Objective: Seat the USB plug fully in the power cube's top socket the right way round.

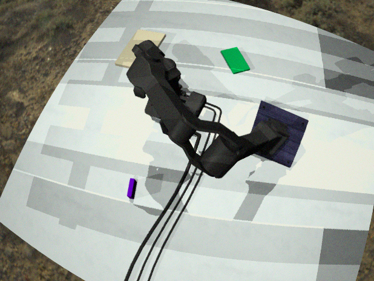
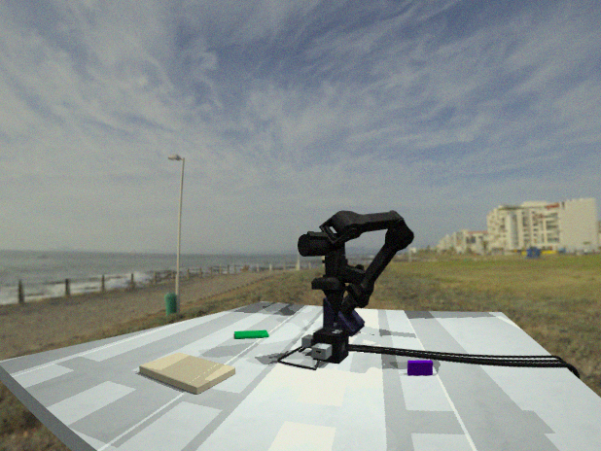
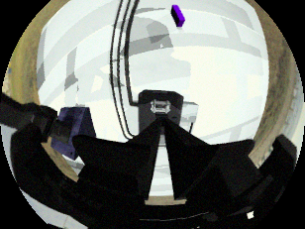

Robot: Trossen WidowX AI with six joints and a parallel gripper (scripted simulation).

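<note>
The USB plug lies 2 cm below my gripper tip. Also, from my gripper tip: green card: 8 cm behind, 35 cm to the right, 13 cm below; then purple block: 4 cm ahead, 23 cm to the left, 11 cm below; then tan slab: 28 cm ahead, 27 cm to the right, 12 cm below.
</note>
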